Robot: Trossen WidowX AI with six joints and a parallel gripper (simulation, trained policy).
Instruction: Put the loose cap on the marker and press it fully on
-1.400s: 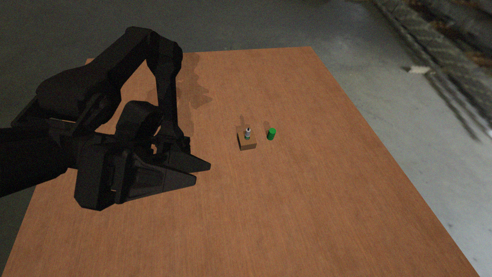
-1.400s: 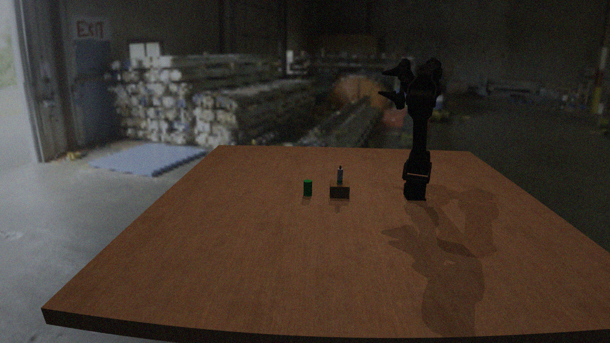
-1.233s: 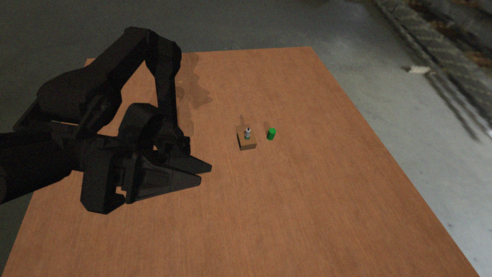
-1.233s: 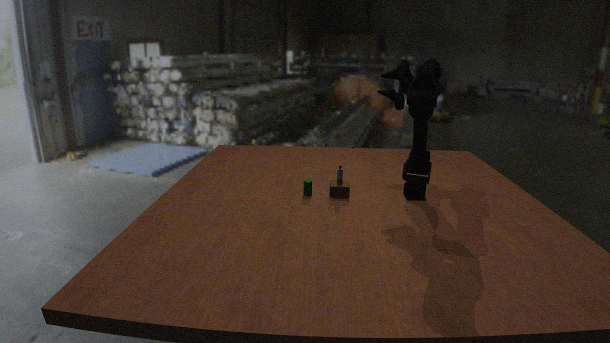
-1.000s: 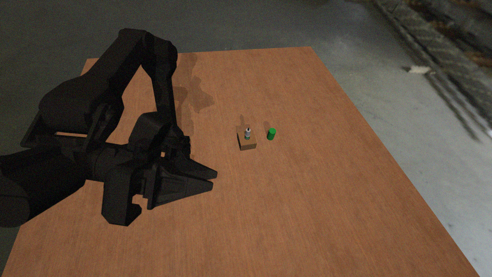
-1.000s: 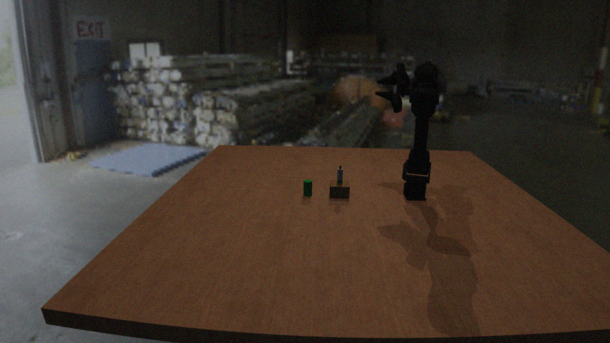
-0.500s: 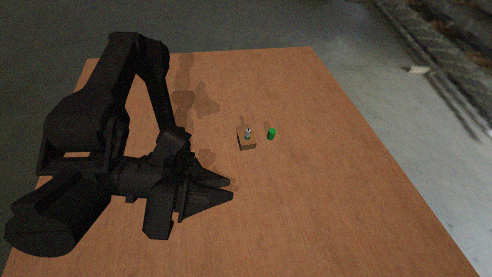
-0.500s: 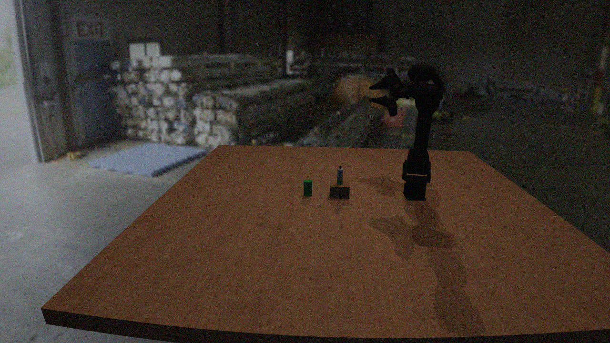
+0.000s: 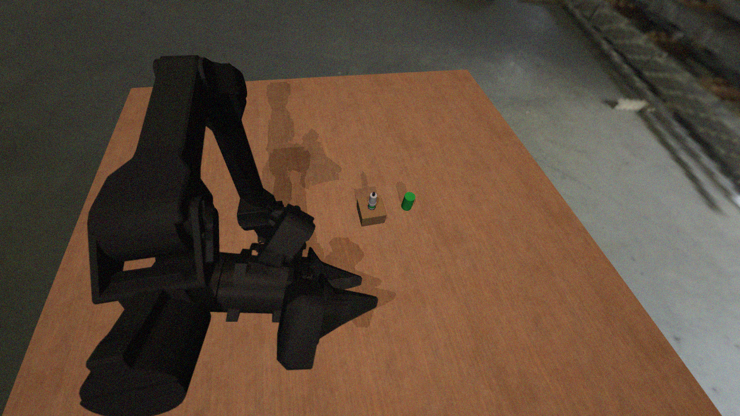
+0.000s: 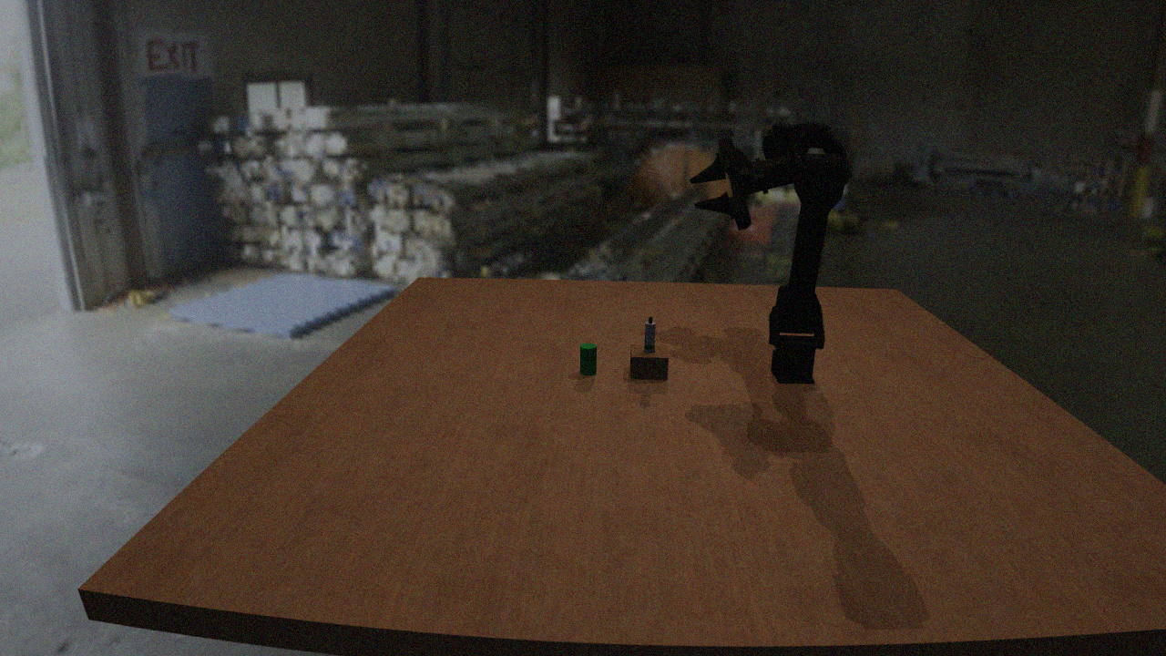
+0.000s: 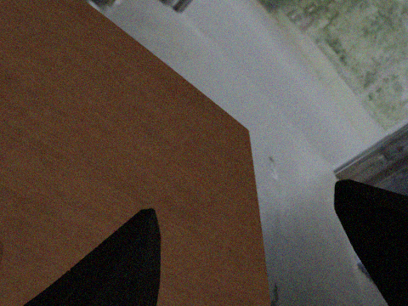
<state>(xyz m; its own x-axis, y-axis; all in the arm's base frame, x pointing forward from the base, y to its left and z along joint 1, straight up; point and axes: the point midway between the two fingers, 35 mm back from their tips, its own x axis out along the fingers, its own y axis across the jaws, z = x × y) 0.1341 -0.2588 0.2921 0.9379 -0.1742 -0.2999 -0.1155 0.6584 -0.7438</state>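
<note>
The green cap lies 270 mm to the left of my gripper tip, 260 mm below it and 190 mm ahead of it. Round my gripper tip: holder block: 260 mm to the left, 260 mm below, 90 mm ahead.
</note>
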